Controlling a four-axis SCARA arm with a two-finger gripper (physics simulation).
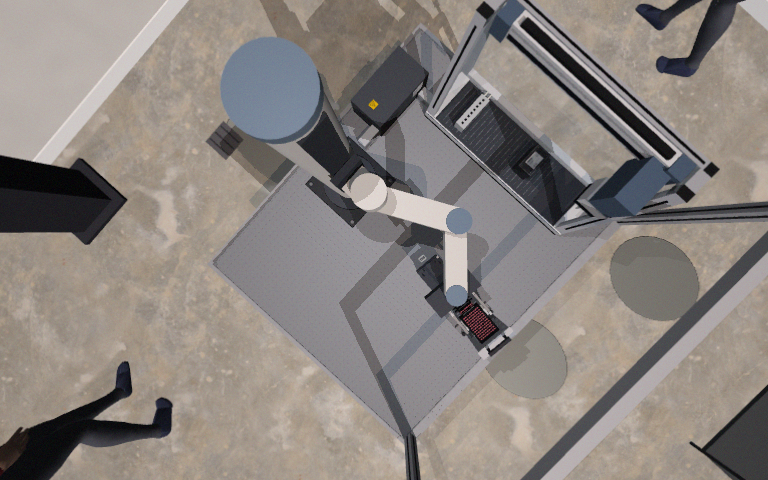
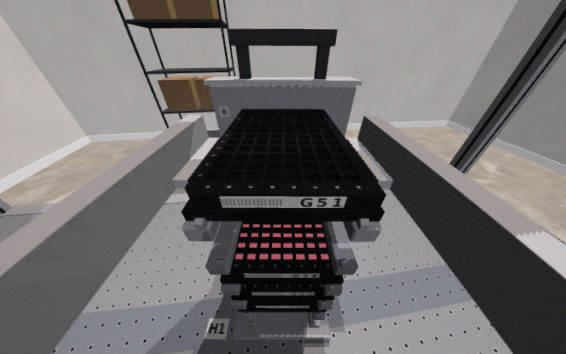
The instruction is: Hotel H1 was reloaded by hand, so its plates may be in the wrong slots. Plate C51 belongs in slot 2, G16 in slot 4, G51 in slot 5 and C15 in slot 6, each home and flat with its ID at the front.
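Places are measured from the arm's base along level axes (x right, y ahead, z up), in centimetres.
Pixels of known places: gripper, fingertip midpoint: point(image 1: 479, 323) point(image 2: 283, 130).
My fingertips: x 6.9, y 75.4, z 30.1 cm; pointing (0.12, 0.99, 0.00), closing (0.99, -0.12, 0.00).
For each thing: its top centre in the pictures, then the offset to it from my fingertips. "spot": a spot on its surface instead. Level surfaces: height alone.
- Plate G51 at its top centre: point(image 2: 283, 133) point(image 1: 479, 323) dx +0.1, dy +0.6, dz -0.4 cm
- hotel H1 at a spot on its surface: point(image 2: 290, 97) spot: dx +1.6, dy +6.9, dz +0.6 cm
- plate G16 at its top centre: point(image 2: 282, 204) dx +0.0, dy +0.6, dz -7.5 cm
- hotel's black handle at a spot on its surface: point(image 2: 282, 37) spot: dx +0.9, dy +7.9, dz +5.2 cm
- H1 tag at its top centre: point(image 2: 217, 328) dx -10.4, dy -3.8, dz -28.8 cm
- perforated deck at its surface level: dz -28.8 cm
- dark box at a spot on its surface: point(image 1: 390, 84) spot: dx -47.8, dy -87.7, dz -17.3 cm
Plate G51 point(image 1: 480, 324) point(image 2: 272, 155) is black, with its ID at the front, in the top level of hotel H1 point(image 2: 290, 97), beside the number 6. My gripper point(image 1: 478, 322) point(image 2: 283, 130) is shut on plate G51, with its pads at the plate's two long sides. The plate looks level over the top supports; whether it touches them is unclear. Below is a bare pair of supports, then plate G16 point(image 2: 282, 276) with pink wells above its faint label. Two more plates point(image 2: 282, 294) point(image 2: 282, 307) sit under it, their IDs too small to read.
The hotel's black handle point(image 2: 282, 37) rises behind the plate. The H1 tag point(image 2: 218, 328) is on the perforated deck point(image 1: 294, 254) at the hotel's foot. A framed machine point(image 1: 600, 90) and a dark box point(image 1: 390, 84) stand on the deck's far side. Shelving with cartons point(image 2: 182, 94) is in the background.
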